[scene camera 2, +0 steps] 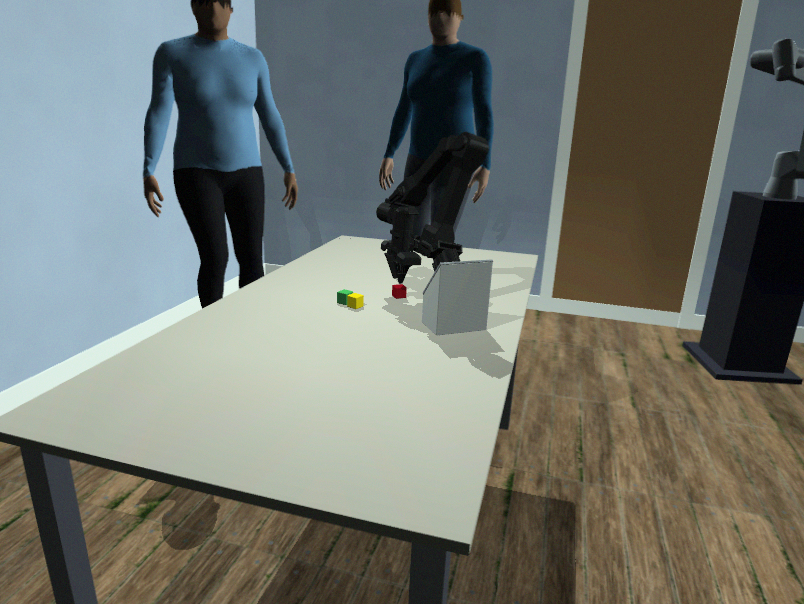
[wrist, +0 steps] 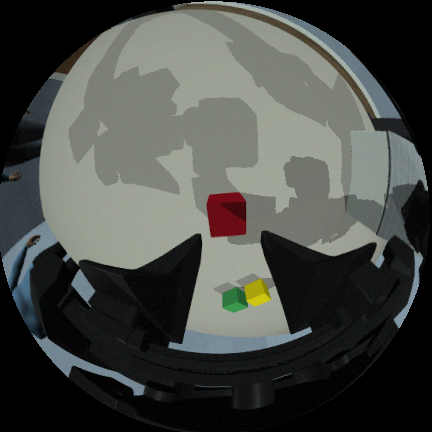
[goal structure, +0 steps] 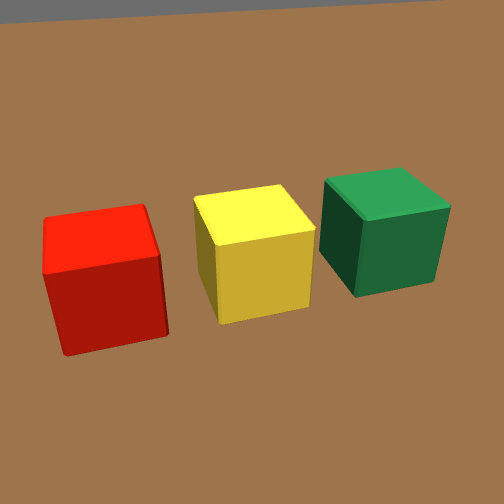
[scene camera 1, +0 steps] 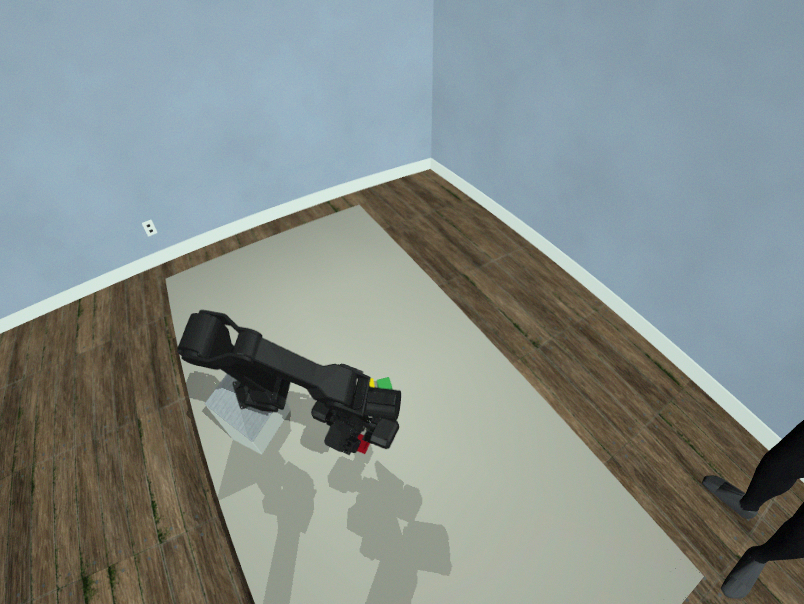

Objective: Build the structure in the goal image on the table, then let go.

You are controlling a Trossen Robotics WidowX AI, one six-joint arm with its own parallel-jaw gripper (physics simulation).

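Places are measured from the arm's base along level axes (x ahead, y left, z up), in metres.
Pixels of known places: gripper, between the fingertips: (scene camera 2: 397,280) (wrist: 231,237) (scene camera 1: 359,434); arm's base, origin of its link: (scene camera 2: 451,275) (scene camera 1: 248,392).
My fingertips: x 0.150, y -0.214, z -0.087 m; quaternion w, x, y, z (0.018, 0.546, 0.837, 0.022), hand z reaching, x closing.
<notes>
For each thing: its top centre in the pictures, then the offset to it from my fingertips. Level surfaces: height alone.
- red cube, centre of its top: (wrist: 227,220) (scene camera 1: 360,440) (scene camera 2: 399,286) 0.005 m right, 0.006 m back, 0.017 m down
- table, height of its surface: 0.050 m down
- green cube, centre of its top: (wrist: 235,307) (scene camera 1: 384,383) (scene camera 2: 345,291) 0.077 m left, 0.141 m ahead, 0.017 m down
- yellow cube, centre of its top: (wrist: 258,300) (scene camera 1: 367,384) (scene camera 2: 355,295) 0.104 m left, 0.108 m ahead, 0.017 m down
A red cube (scene camera 1: 363,444) (scene camera 2: 399,291) (wrist: 227,215) sits on the table (scene camera 1: 493,455) (scene camera 2: 272,377) (wrist: 150,220). A green cube (scene camera 1: 384,383) (scene camera 2: 344,297) (wrist: 234,300) and a yellow cube (scene camera 1: 372,383) (scene camera 2: 355,301) (wrist: 257,292) sit side by side on the table, apart from the red one. In scene camera 1 the arm partly hides the yellow and red cubes. My gripper (scene camera 2: 400,280) (wrist: 231,237) is open and empty, pointing down, with its fingertips just above the red cube and the cube showing beyond the gap between them in the wrist view.
A grey slanted block (scene camera 1: 243,416) (scene camera 2: 462,297) (wrist: 369,172) stands by the arm's base, to the right of the red cube in scene camera 2. Two people (scene camera 2: 217,110) (scene camera 2: 447,97) stand behind the table. A dark pedestal (scene camera 2: 757,286) with another arm stands at the far right.
</notes>
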